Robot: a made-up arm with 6 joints. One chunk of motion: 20 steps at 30 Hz.
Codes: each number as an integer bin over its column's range. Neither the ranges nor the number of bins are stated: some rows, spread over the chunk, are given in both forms.
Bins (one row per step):
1: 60 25 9 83 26 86
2: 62 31 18 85 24 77
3: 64 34 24 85 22 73
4: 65 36 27 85 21 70
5: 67 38 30 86 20 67
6: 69 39 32 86 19 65
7: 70 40 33 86 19 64
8: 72 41 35 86 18 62
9: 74 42 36 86 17 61
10: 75 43 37 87 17 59
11: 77 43 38 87 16 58
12: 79 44 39 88 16 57
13: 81 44 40 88 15 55
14: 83 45 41 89 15 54
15: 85 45 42 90 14 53
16: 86 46 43 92 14 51
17: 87 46 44 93 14 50
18: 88 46 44 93 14 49
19: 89 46 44 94 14 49
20: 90 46 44 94 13 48
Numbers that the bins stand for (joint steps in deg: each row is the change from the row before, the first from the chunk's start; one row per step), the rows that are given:
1: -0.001 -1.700 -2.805 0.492 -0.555 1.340
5: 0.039 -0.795 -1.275 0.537 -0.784 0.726
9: 0.079 -0.517 -0.838 0.537 -0.899 0.532
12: 0.107 -0.378 -0.620 0.567 -0.937 0.402
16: 0.146 -0.239 -0.328 0.626 -1.014 0.208
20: 0.169 -0.239 -0.256 0.656 -1.052 0.112
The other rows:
2: 0.011 -1.283 -2.149 0.522 -0.631 1.049
3: 0.022 -1.074 -1.712 0.522 -0.708 0.920
4: 0.028 -0.935 -1.494 0.522 -0.746 0.823
6: 0.050 -0.726 -1.129 0.537 -0.823 0.661
7: 0.056 -0.656 -1.057 0.537 -0.823 0.629
8: 0.067 -0.587 -0.911 0.537 -0.861 0.564
10: 0.084 -0.447 -0.765 0.552 -0.899 0.467
11: 0.096 -0.447 -0.693 0.552 -0.937 0.435
13: 0.118 -0.378 -0.547 0.567 -0.976 0.338
14: 0.129 -0.308 -0.474 0.582 -0.976 0.305
15: 0.141 -0.308 -0.401 0.596 -1.014 0.273
17: 0.152 -0.239 -0.256 0.641 -1.014 0.176
18: 0.158 -0.239 -0.256 0.641 -1.014 0.144
19: 0.163 -0.239 -0.256 0.656 -1.014 0.144

